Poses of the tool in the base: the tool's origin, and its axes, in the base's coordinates. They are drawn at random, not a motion.
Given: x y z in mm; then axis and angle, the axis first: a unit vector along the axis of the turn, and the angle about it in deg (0 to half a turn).
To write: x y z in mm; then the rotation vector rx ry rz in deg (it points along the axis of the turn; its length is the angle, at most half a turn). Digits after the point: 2 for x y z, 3 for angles.
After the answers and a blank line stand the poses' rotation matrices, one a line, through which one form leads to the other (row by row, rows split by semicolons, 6 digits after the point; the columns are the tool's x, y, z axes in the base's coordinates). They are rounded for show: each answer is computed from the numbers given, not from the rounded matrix.
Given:
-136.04 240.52 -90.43 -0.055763 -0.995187 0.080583 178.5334
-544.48 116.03 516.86 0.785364 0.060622 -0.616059 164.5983
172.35 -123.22 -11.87 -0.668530 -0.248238 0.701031 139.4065
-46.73 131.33 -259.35 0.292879 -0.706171 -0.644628 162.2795
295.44 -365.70 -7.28 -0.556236 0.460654 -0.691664 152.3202
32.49 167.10 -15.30 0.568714 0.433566 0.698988 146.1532
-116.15 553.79 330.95 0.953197 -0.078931 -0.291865 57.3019
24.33 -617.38 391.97 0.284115 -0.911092 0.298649 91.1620
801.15 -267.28 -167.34 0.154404 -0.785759 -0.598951 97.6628
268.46 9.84 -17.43 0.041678 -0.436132 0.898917 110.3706
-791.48 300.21 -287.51 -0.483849 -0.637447 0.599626 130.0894
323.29 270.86 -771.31 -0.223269 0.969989 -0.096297 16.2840
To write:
-136.04 240.52 -90.43 -9.956 -177.674 14.387
-544.48 116.03 516.86 129.270 9.978 -101.402
172.35 -123.22 -11.87 -93.197 -34.606 97.728
-46.73 131.33 -259.35 47.528 -114.597 -104.610
295.44 -365.70 -7.28 -84.726 70.167 -105.354
32.49 167.10 -15.30 83.119 63.367 102.159
-116.15 553.79 330.95 54.620 -4.523 -16.724
24.33 -617.38 391.97 25.900 -83.057 27.225
801.15 -267.28 -167.34 15.080 -76.739 -58.495
268.46 9.84 -17.43 4.600 -48.136 99.214
-791.48 300.21 -287.51 -62.944 -82.925 78.005
323.29 270.86 -771.31 -3.636 15.795 -1.568

-0.993454 0.108909 -0.034457; 0.113033 0.980797 -0.158937; 0.016485 -0.161791 -0.986687
0.247355 0.257127 -0.934185; -0.070105 -0.956869 -0.281933; -0.966386 0.135228 -0.218660
0.026964 -0.164181 -0.986062; 0.748124 -0.650930 0.128839; -0.663010 -0.741171 0.105276
-0.785067 -0.207624 -0.583578; -0.600040 0.021141 0.799691; -0.153698 0.977980 -0.141179
-0.302169 -0.161842 0.939415; -0.804440 -0.485438 -0.342384; 0.511440 -0.859161 0.016492
-0.238471 0.062045 0.969166; 0.840682 -0.486428 0.237997; 0.486195 0.871515 0.063839
0.957968 0.211020 -0.194338; -0.280206 0.543077 -0.791550; -0.061492 0.812735 0.579380
0.062079 -0.562691 -0.824333; 0.034483 0.826642 -0.561671; 0.997475 0.006442 0.070721
-0.106323 0.456100 -0.883554; -0.731104 0.566402 0.380361; 0.673930 0.686411 0.273235
-0.345749 -0.867204 -0.358350; 0.818195 -0.091669 -0.567586; 0.459363 -0.489443 0.741236
-0.259110 0.048312 -0.964639; 0.965789 0.024031 -0.258215; 0.010707 -0.998543 -0.052886
0.961883 0.018314 0.272846; -0.035689 0.997628 0.058857; -0.271121 -0.066351 0.960256

